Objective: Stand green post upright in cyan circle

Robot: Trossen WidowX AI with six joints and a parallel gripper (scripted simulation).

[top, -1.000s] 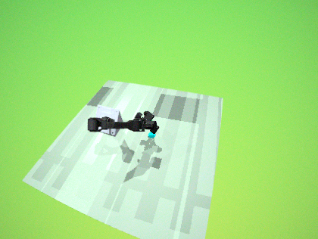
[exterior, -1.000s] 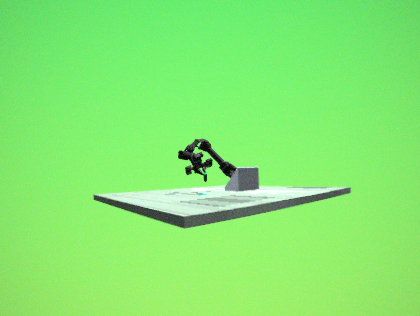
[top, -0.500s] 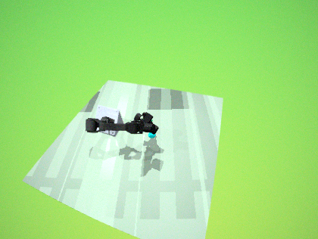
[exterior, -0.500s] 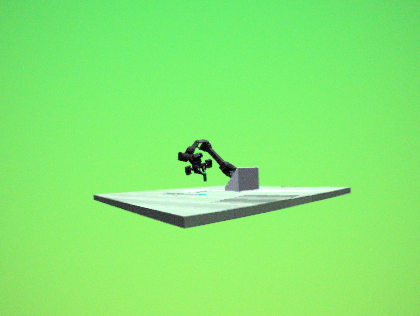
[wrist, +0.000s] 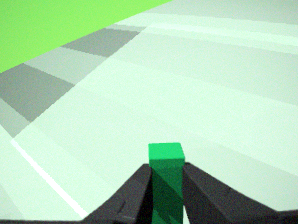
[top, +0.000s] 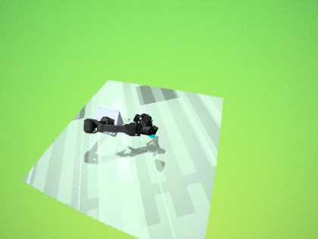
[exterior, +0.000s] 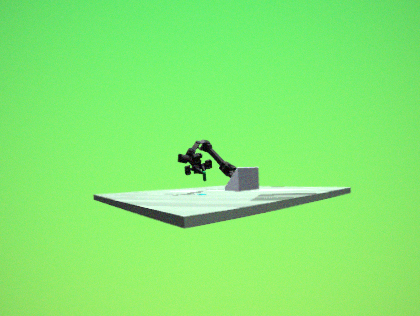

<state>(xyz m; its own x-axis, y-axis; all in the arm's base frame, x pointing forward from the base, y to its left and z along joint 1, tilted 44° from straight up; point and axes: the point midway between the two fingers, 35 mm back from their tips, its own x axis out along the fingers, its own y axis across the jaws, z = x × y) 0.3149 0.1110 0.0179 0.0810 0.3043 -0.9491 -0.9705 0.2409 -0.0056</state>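
Right now the cyan circle is 10 mm ahead of my gripper tip, 30 mm to the right of it and 130 mm below it. The rest, counted from my gripper tip: green post: 10 mm behind, 10 mm to the right, 20 mm below.
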